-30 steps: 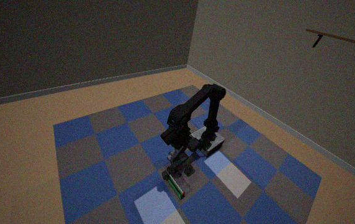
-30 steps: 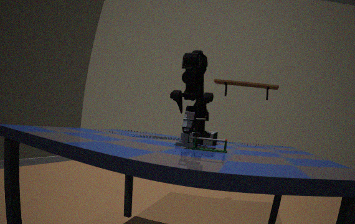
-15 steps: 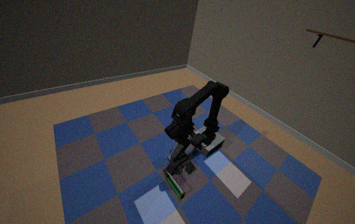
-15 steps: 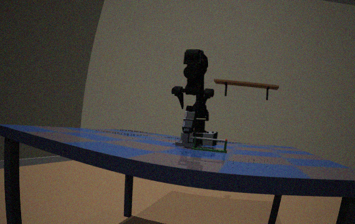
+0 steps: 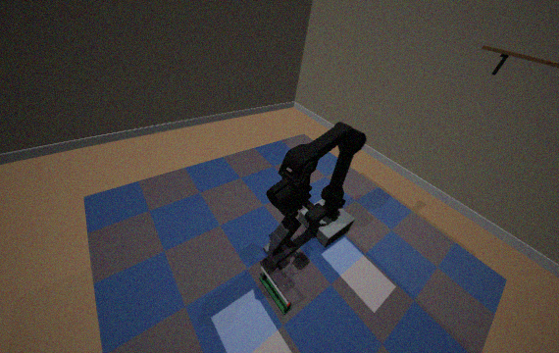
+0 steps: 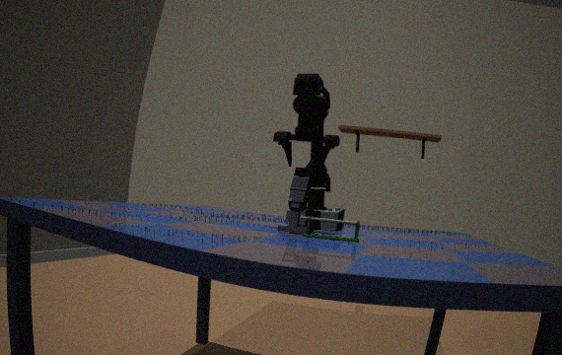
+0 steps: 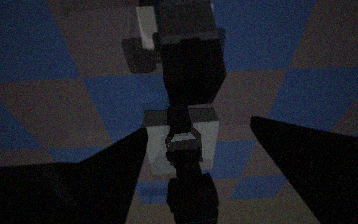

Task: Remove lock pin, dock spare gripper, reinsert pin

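The green rack is 160 mm ahead of my gripper tip, 130 mm to the left of it and 160 mm below it. The rest, counted from my gripper tip: socket (70 mm ahead, 10 mm to the left, 130 mm below); then spare gripper (50 mm ahead, 10 mm to the left, 60 mm below).
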